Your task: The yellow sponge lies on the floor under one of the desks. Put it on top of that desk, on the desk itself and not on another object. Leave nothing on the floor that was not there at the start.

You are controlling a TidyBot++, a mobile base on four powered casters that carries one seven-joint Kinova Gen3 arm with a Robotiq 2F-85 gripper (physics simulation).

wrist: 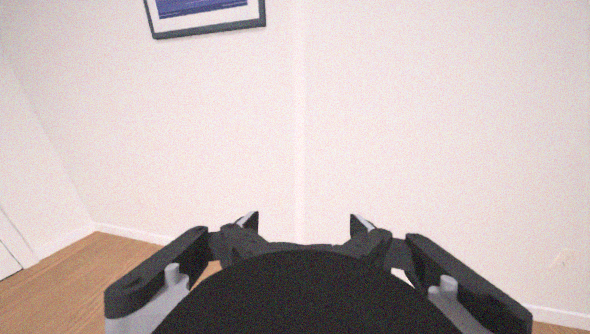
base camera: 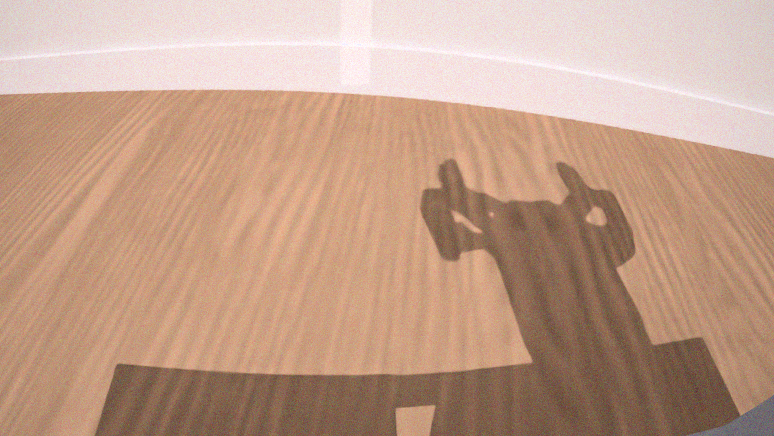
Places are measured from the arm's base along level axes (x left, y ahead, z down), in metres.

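Pixels of known places: gripper, between the fingertips: [wrist: 303,222].
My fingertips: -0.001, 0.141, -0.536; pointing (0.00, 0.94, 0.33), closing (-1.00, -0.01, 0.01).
Behind a point stands the place of what it marks, as x, y, z.
My gripper [wrist: 303,222] @[-0.001, 0.141, -0.536] is open in the wrist view, with its two fingers wide apart and pale wall showing between them. The yellow sponge does not show in the base camera view or the wrist view. No desk shows in either view. The wooden floor [base camera: 243,243] @[0.143, 0.432, 0.396] [wrist: 85,270] @[1.483, 0.734, 0.397] shows in both views. In the base camera view it bears the dark shadow of the arm and the open gripper.
A white wall [base camera: 162,21] @[0.372, 0.850, 0.259] [wrist: 425,125] @[-0.486, 0.697, -0.562] with a low baseboard [base camera: 216,67] @[0.270, 0.818, 0.350] stands ahead. A dark-framed picture [wrist: 210,31] @[0.390, 0.836, -0.939] hangs at the upper left of the wrist view. A room corner and part of a white door [wrist: 7,255] @[1.937, 0.705, 0.253] show at the left.
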